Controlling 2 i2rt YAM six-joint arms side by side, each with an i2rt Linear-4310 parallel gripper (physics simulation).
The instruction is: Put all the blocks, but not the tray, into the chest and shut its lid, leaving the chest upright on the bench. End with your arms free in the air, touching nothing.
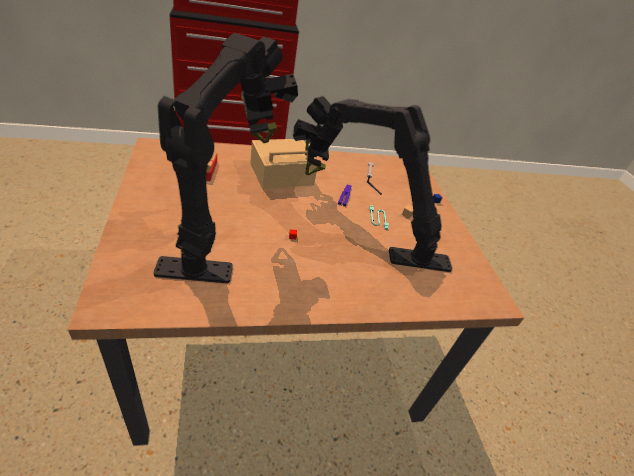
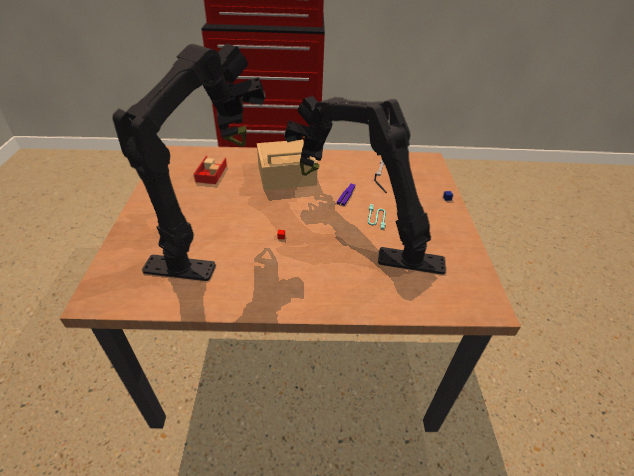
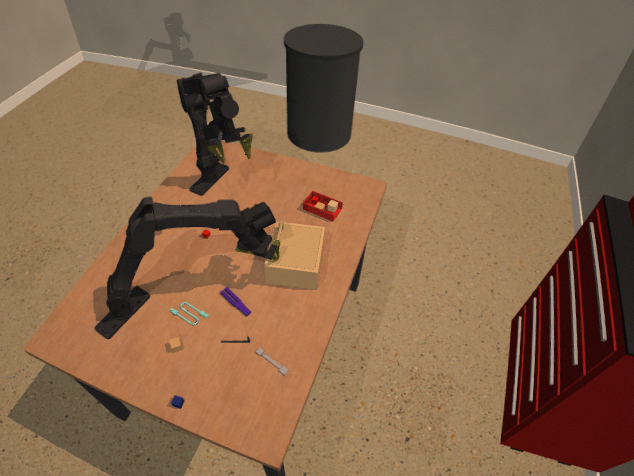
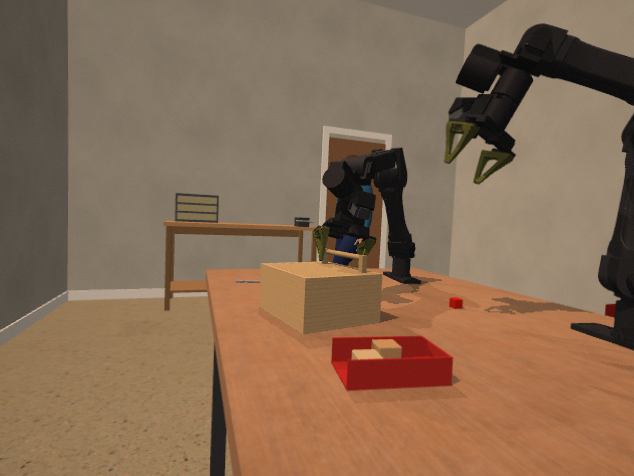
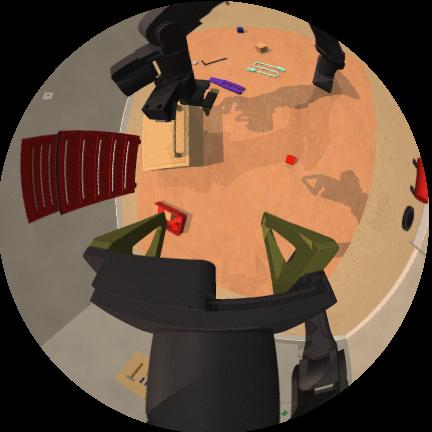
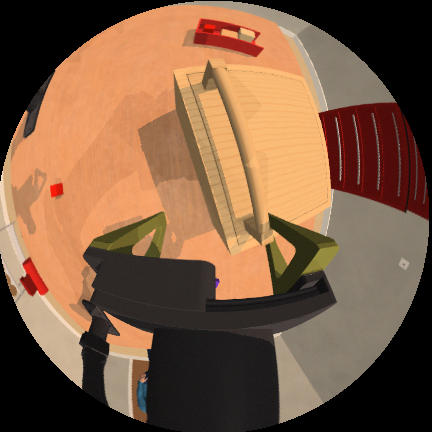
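Seen in the pictures: left gripper, fingertip midpoint: (image 1: 262, 129) (image 2: 241, 133) (image 3: 236, 160) (image 4: 461, 173) (image 5: 213, 216); right gripper, fingertip midpoint: (image 1: 306, 164) (image 2: 305, 165) (image 3: 265, 255) (image 4: 339, 265) (image 5: 190, 111) (image 6: 213, 216); left arm's base, origin of the base link: (image 1: 194, 270) (image 2: 179, 268) (image 3: 210, 179); right arm's base, origin of the base link: (image 1: 419, 260) (image 2: 411, 261) (image 3: 123, 312) (image 4: 400, 278) (image 5: 324, 72) (image 6: 101, 319).
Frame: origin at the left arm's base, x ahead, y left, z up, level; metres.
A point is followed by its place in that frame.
The wooden chest (image 2: 289, 179) {x 0.455, y -0.245, z 0.037 m} (image 3: 307, 251) {x 0.585, y -0.223, z 0.098 m} (image 4: 337, 302) {x 0.523, y -0.119, z 0.050 m} stands upright, lid shut, handle on top; its inside is hidden. My right gripper (image 4: 342, 256) {x 0.470, y -0.300, z 0.094 m} (image 6: 213, 216) {x 0.470, y -0.300, z 0.094 m} is open beside the lid handle; one fingertip is near the handle's end, contact unclear. My left gripper (image 3: 236, 159) {x 0.272, y -0.142, z 0.304 m} (image 4: 462, 172) {x 0.272, y -0.142, z 0.304 m} (image 5: 213, 216) {x 0.272, y -0.142, z 0.304 m} is open and empty, high in the air. A red block (image 1: 292, 234) {x 0.171, y -0.264, z 0.020 m} (image 3: 205, 233) {x 0.185, y -0.273, z 0.021 m}, a tan block (image 1: 408, 211) {x 0.356, y -0.677, z 0.026 m} (image 3: 175, 343) {x 0.375, y -0.686, z 0.032 m} and a blue block (image 2: 448, 195) {x 0.472, y -0.823, z 0.023 m} (image 3: 177, 401) {x 0.488, y -0.827, z 0.025 m} lie on the table. The red tray (image 4: 399, 373) {x 0.506, y 0.108, z 0.018 m} holds two pale blocks and a red block (image 3: 314, 198) {x 0.458, y 0.084, z 0.025 m} (image 6: 209, 27) {x 0.460, y 0.078, z 0.025 m}.
Purple pliers (image 1: 344, 195) {x 0.434, y -0.453, z 0.009 m} (image 3: 235, 301) {x 0.446, y -0.464, z 0.011 m}, a mint cable (image 2: 376, 217) {x 0.327, y -0.567, z 0.004 m} (image 3: 188, 313) {x 0.331, y -0.571, z 0.004 m}, a black hex key (image 3: 235, 340) {x 0.522, y -0.581, z 0.005 m} and a grey wrench (image 3: 271, 361) {x 0.653, y -0.585, z 0.005 m} lie on the table. A red tool cabinet (image 3: 563, 399) and a dark bin (image 3: 321, 97) stand beyond the table.
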